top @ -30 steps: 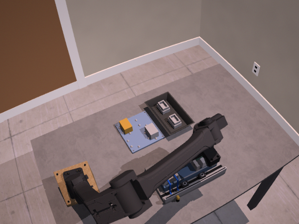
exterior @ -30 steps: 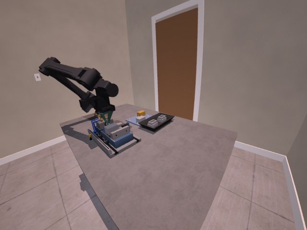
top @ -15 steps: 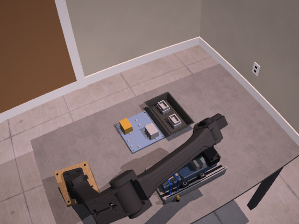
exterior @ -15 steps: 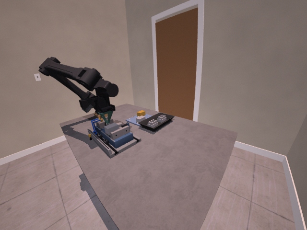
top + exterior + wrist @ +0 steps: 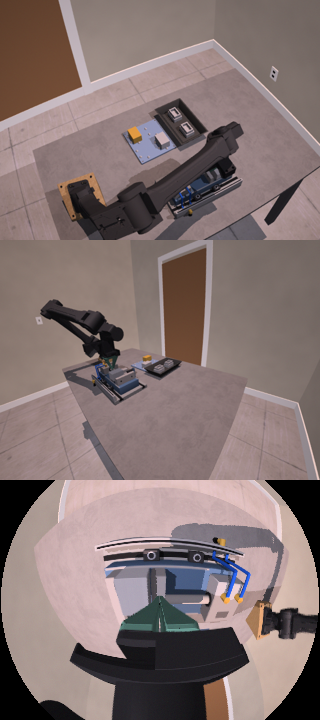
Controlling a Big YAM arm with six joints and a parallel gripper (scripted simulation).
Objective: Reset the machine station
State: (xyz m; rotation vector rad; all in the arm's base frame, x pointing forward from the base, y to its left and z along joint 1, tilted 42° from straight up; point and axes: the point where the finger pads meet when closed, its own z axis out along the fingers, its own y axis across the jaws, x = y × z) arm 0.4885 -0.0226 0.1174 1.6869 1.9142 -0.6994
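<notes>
My hand is 30 mm past the blue vise, 20 mm to the right of it and 90 mm above it. Also, from my hand: gray rail (20 mm behind, 70 mm to the right, 90 mm below); yellow brass blank (200 mm behind, 340 mm to the left, 100 mm below).
</notes>
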